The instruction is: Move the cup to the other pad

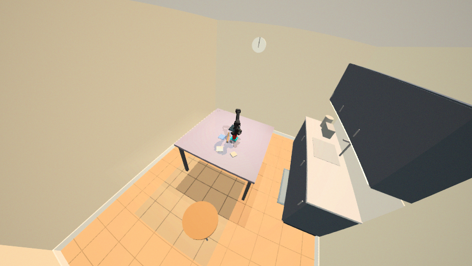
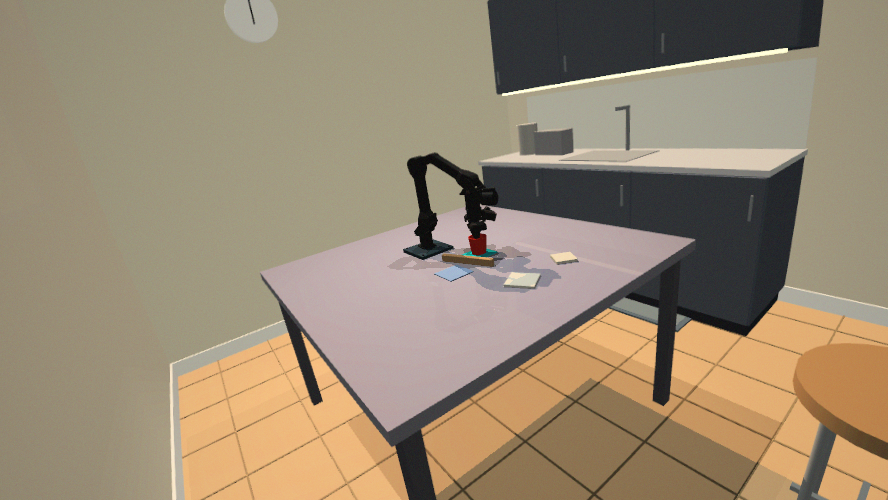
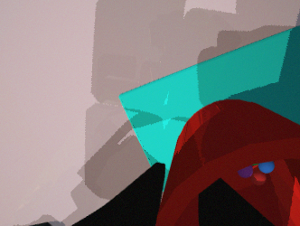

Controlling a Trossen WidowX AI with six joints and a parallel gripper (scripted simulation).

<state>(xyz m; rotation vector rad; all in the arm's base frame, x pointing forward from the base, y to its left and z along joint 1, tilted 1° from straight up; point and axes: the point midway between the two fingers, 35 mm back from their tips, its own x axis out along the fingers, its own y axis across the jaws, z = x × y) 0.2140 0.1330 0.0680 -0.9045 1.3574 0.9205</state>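
Right now my gripper tip is 30 mm short of the red cup and 10 mm to the left of it. The rest, counted from my gripper tip: wooden bar 80 mm ahead, 100 mm to the right, 40 mm below; then pale blue pad 120 mm ahead, 190 mm to the right, 50 mm below; then turquoise pad 30 mm ahead, 10 mm to the right, 50 mm below.
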